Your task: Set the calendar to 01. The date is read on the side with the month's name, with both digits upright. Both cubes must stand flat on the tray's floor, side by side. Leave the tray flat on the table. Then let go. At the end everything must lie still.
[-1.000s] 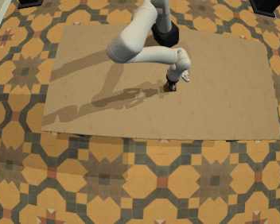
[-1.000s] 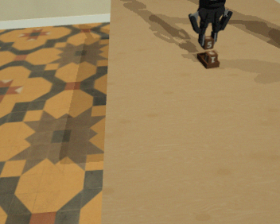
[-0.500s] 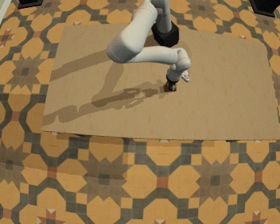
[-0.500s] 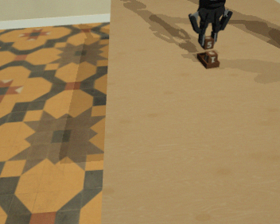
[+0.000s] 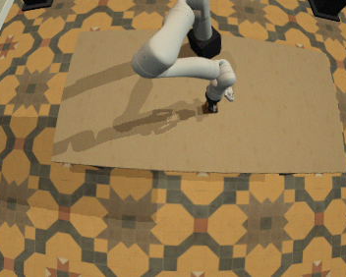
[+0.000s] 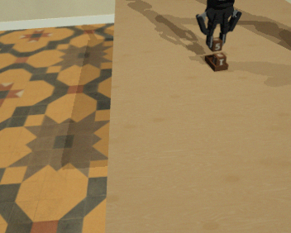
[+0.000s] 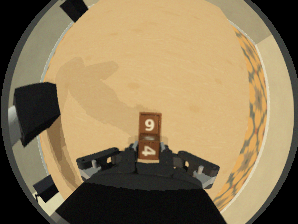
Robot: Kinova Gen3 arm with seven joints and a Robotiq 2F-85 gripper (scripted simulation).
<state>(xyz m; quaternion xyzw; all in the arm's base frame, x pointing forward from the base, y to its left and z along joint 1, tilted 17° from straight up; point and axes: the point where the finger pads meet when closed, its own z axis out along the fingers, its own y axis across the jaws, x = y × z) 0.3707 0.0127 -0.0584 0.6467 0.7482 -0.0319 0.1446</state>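
The tray is 70 mm below my hand and 20 mm to the left of it.
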